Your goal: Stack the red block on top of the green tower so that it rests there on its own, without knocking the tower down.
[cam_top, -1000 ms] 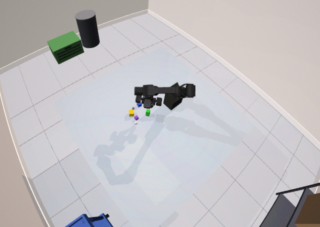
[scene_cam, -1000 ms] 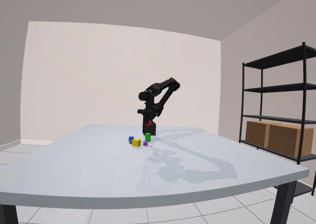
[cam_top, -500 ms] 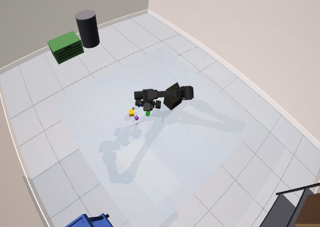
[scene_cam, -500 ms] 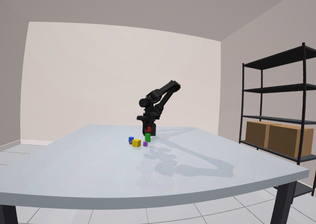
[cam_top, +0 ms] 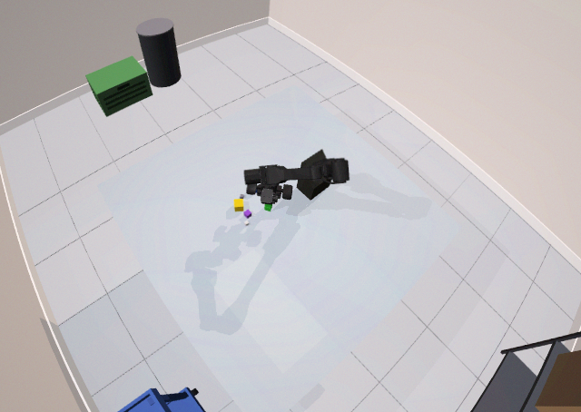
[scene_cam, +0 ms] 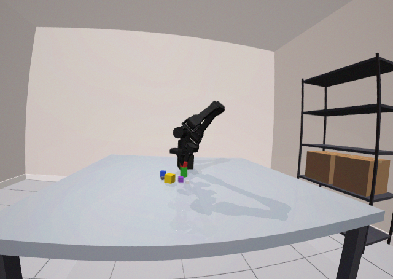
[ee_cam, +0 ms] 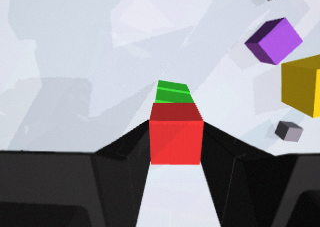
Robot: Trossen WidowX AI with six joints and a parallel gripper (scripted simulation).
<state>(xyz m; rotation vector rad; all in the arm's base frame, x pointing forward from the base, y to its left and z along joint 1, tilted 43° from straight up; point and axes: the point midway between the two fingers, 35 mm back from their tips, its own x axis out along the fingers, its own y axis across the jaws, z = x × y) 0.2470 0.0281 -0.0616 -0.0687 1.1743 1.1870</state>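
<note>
Now: gripper tip 1 cm below the red block. Round my gripper tip: yellow cube: 11 cm ahead, 7 cm to the right, 4 cm below; then purple cube: 10 cm ahead, 2 cm to the right, 5 cm below; then blue cube: 1 cm ahead, 11 cm to the right, 5 cm below.
</note>
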